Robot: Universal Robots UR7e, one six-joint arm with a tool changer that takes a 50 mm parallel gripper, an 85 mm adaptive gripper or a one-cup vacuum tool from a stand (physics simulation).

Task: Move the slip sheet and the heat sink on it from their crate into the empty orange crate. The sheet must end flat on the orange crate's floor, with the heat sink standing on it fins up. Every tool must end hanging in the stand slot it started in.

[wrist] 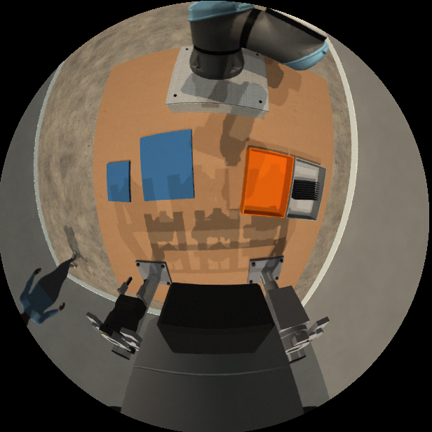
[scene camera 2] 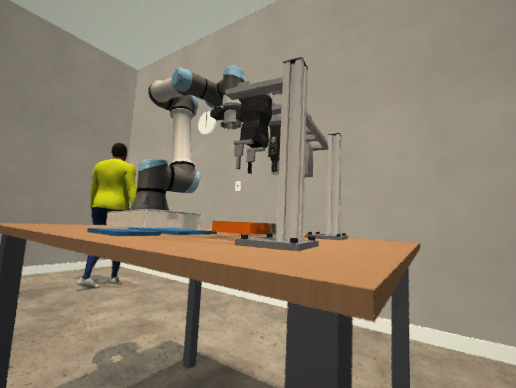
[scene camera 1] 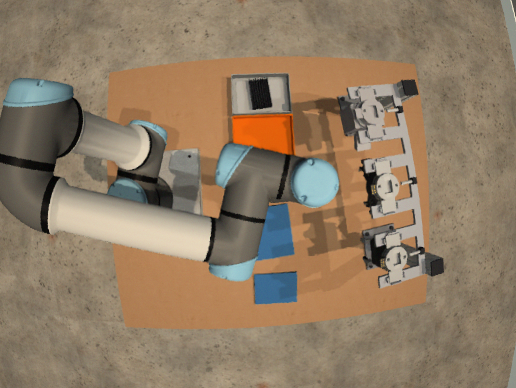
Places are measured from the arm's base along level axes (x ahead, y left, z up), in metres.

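Pixels of known places: hand, tool point: (scene camera 2: 232,125); arm's base, link origin: (scene camera 2: 150,212) (scene camera 1: 150,199).
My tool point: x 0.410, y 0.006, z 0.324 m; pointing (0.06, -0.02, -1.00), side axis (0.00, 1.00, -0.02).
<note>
For each thing: its top centre in the pictures, then the offset to it from my tool point. "spot": a spot on its surface instead.
- black heat sink, top centre: (scene camera 1: 260,92) 0.351 m down, 0.039 m back, 0.298 m left
- pale slip sheet, top centre: (scene camera 1: 261,95) 0.381 m down, 0.034 m back, 0.293 m left
- grey crate, surface spot: (scene camera 1: 289,95) spot: 0.352 m down, 0.052 m ahead, 0.280 m left
- orange crate, top centre: (scene camera 1: 263,136) (scene camera 2: 241,221) 0.343 m down, 0.044 m back, 0.152 m left
- grey crate's side, surface spot: (scene camera 1: 370,111) spot: 0.038 m down, 0.195 m ahead, 0.158 m left
- far end, surface spot: (scene camera 1: 395,257) spot: 0.038 m down, 0.231 m ahead, 0.201 m right
- large blue plate, top centre: (scene camera 1: 258,234) (scene camera 2: 174,229) 0.376 m down, 0.086 m back, 0.150 m right
- small blue plate, top centre: (scene camera 2: 124,229) (scene camera 1: 276,288) 0.376 m down, 0.048 m back, 0.337 m right
The black heat sink (scene camera 1: 260,93) (wrist: 306,190) stands fins up on the pale slip sheet (scene camera 1: 277,96) (wrist: 302,205) inside the grey crate (scene camera 1: 289,95) (wrist: 320,196). The orange crate (scene camera 1: 262,132) (scene camera 2: 240,227) (wrist: 266,182) beside it is empty; the arm hides part of it in scene camera 1. The arm's wrist end carries no tool. Three tools hang in the stand (scene camera 1: 407,146) (scene camera 2: 294,150): one at the grey crate's side (scene camera 1: 370,111), one in the middle (scene camera 1: 385,186) and one at the far end (scene camera 1: 395,257). The far-end tool's two fingers stand apart in scene camera 2.
A large blue plate (scene camera 1: 278,235) (wrist: 167,165) and a small blue plate (scene camera 1: 275,287) (wrist: 119,181) lie on the table. The stand's posts rise from base plates (wrist: 152,271) on the table. The arm's pale base block (scene camera 2: 150,219) (wrist: 220,100) is behind the plates and crates.
</note>
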